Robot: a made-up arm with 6 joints. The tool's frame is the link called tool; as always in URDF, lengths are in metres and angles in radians. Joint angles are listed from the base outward. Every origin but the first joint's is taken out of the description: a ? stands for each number. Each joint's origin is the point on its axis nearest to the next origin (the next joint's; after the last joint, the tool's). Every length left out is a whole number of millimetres.
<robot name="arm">
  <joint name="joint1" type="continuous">
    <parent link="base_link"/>
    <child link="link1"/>
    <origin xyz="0.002 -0.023 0.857" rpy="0 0 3.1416"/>
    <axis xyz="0 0 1"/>
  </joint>
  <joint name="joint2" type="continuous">
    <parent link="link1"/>
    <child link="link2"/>
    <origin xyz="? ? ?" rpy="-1.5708 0 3.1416"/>
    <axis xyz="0 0 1"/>
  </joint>
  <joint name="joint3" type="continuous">
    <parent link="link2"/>
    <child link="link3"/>
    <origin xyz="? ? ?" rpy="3.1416 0 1.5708"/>
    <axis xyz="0 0 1"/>
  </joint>
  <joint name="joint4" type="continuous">
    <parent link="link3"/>
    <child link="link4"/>
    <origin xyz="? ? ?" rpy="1.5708 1.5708 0"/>
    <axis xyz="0 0 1"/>
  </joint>
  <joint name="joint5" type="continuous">
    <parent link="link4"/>
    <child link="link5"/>
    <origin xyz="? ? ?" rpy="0 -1.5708 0"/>
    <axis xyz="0 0 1"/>
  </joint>
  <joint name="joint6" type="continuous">
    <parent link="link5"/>
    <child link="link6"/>
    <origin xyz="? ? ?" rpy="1.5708 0 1.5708"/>
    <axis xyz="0 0 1"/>
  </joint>
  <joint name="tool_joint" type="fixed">
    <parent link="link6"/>
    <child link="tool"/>
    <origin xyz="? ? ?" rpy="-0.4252 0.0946 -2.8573"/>
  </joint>
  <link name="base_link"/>
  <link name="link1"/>
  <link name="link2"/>
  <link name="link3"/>
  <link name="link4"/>
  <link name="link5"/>
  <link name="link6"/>
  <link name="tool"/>
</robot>
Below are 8 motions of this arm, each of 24 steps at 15 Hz.
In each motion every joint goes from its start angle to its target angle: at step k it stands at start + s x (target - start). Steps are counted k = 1, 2, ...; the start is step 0. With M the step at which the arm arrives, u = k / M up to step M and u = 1 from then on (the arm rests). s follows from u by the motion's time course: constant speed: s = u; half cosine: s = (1 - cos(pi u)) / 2; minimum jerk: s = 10 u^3 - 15 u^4 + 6 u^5.
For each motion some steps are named. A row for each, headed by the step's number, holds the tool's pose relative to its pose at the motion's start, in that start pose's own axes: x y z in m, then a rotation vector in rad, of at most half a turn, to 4 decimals.
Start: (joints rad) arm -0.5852 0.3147 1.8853 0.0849 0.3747 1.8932
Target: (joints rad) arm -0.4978 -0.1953 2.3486 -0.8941 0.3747 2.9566
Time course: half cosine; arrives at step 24
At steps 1, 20, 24:
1: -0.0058 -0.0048 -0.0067 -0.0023 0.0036 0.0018
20: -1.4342 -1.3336 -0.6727 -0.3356 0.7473 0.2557
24: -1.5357 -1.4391 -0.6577 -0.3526 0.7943 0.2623

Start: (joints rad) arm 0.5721 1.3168 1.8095 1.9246 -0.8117 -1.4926
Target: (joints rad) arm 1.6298 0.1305 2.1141 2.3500 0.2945 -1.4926
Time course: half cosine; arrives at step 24
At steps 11, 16, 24:
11: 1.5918 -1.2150 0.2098 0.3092 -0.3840 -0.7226
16: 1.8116 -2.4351 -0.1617 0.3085 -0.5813 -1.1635
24: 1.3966 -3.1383 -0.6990 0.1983 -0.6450 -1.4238

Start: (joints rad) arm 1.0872 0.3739 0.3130 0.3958 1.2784 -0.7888
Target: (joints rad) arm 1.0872 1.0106 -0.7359 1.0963 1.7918 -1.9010
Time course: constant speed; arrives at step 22
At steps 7, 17, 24:
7: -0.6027 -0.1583 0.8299 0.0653 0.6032 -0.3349
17: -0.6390 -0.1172 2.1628 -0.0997 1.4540 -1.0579
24: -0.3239 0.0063 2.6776 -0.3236 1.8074 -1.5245

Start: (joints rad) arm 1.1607 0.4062 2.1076 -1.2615 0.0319 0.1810
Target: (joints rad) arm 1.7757 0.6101 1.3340 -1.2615 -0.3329 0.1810
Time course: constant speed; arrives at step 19
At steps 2, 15, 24:
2: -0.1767 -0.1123 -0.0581 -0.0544 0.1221 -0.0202
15: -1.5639 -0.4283 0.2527 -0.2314 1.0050 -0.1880
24: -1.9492 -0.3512 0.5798 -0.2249 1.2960 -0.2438

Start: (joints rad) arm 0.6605 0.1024 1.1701 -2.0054 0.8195 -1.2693
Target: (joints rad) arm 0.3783 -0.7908 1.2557 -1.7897 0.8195 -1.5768
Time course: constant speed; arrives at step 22
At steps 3, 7, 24:
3: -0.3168 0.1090 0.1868 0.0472 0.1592 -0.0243
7: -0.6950 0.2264 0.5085 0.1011 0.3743 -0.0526
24: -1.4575 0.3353 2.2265 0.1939 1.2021 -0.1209

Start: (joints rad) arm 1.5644 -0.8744 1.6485 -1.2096 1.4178 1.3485
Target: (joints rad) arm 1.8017 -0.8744 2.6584 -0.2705 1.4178 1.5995
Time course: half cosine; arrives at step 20
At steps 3, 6, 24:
3: 0.0890 -0.0061 -0.0571 -0.0315 -0.0320 -0.0465
6: 0.3259 -0.0533 -0.2257 -0.1377 -0.1218 -0.1675
24: 1.1430 -0.9345 -1.0817 -1.0605 -0.5253 -0.5308

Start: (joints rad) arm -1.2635 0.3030 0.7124 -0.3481 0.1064 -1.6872
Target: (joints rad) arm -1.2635 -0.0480 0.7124 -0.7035 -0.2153 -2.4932
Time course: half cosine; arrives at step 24
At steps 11, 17, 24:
11: -0.0884 0.2832 0.2788 0.0470 0.2608 -0.4356
17: -0.1681 0.4909 0.5502 0.0583 0.5109 -0.7851
24: -0.2109 0.5871 0.7055 0.0478 0.6511 -0.9611

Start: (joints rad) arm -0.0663 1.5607 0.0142 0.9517 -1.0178 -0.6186
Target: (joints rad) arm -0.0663 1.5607 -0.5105 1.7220 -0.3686 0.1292
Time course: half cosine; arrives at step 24
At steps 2, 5, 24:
2: -0.0053 0.0132 -0.0035 -0.0074 -0.0177 0.0198
5: -0.0338 0.0797 -0.0200 -0.0434 -0.1077 0.1221
24: -0.5349 0.7276 -0.0906 -0.2622 -1.1447 1.2772

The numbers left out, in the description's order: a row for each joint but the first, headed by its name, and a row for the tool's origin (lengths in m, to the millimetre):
joint2: -0.231 -0.041 0
joint3: 0.003 -1.141 0
joint4: -0.158 1.739 0
joint5: -0.019 0.001 0
joint6: -0.136 -0.01 0
tool: -0.011 0.006 0

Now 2 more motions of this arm.
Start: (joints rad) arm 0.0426 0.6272 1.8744 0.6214 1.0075 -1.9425
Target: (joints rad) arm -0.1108 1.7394 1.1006 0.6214 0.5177 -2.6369
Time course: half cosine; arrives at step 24
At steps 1, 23, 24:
1: -0.0113 -0.0148 0.0073 -0.0084 0.0050 -0.0057
23: -1.7371 -0.5287 3.8231 -2.2228 0.3682 -1.2044
24: -1.7377 -0.5163 3.8396 -2.2335 0.3657 -1.2077

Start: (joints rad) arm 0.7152 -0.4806 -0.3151 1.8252 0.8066 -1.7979
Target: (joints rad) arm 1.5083 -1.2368 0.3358 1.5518 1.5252 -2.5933
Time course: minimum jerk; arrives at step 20
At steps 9, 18, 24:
9: 0.8156 0.2261 0.7967 0.5048 -0.5062 -0.1213
18: 0.6547 -0.1602 2.4298 1.2452 -1.0935 0.0535
24: 0.6392 -0.1722 2.4494 1.2534 -1.1014 0.0594

